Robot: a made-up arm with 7 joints. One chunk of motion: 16 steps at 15 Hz.
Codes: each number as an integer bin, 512 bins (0 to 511) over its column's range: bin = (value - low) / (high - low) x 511, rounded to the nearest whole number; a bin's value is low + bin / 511 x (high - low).
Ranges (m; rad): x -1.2..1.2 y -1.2..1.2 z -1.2..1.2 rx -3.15..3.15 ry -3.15..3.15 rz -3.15..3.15
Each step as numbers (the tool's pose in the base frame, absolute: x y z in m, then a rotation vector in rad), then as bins.
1 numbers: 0.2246 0.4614 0.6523 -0.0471 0.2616 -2.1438
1 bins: 303 354 394 252 277 82
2 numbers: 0.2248 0.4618 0.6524 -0.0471 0.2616 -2.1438
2 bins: 303 354 394 252 277 82
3 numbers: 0.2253 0.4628 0.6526 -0.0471 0.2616 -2.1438
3 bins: 303 354 394 252 277 82
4 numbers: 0.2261 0.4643 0.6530 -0.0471 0.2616 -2.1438
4 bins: 304 354 395 252 277 82
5 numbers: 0.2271 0.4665 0.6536 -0.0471 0.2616 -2.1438
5 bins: 304 355 395 252 277 82
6 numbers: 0.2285 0.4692 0.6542 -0.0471 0.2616 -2.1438
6 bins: 304 355 395 252 277 82
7 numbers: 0.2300 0.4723 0.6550 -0.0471 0.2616 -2.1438
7 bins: 304 356 395 252 277 82
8 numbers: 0.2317 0.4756 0.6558 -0.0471 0.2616 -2.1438
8 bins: 305 357 395 252 277 82
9 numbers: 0.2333 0.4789 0.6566 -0.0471 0.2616 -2.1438
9 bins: 305 357 395 252 277 82
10 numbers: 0.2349 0.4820 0.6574 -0.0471 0.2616 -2.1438
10 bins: 306 358 395 252 277 82
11 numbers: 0.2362 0.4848 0.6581 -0.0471 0.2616 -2.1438
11 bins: 306 359 396 252 277 82
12 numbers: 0.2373 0.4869 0.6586 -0.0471 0.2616 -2.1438
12 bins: 306 359 396 252 277 82
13 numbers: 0.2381 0.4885 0.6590 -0.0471 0.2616 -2.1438
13 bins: 306 360 396 252 277 82
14 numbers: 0.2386 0.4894 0.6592 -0.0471 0.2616 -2.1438
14 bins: 306 360 396 252 277 82
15 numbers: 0.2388 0.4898 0.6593 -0.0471 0.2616 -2.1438
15 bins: 306 360 396 252 277 82
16 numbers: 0.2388 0.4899 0.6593 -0.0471 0.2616 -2.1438
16 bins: 306 360 396 252 277 82
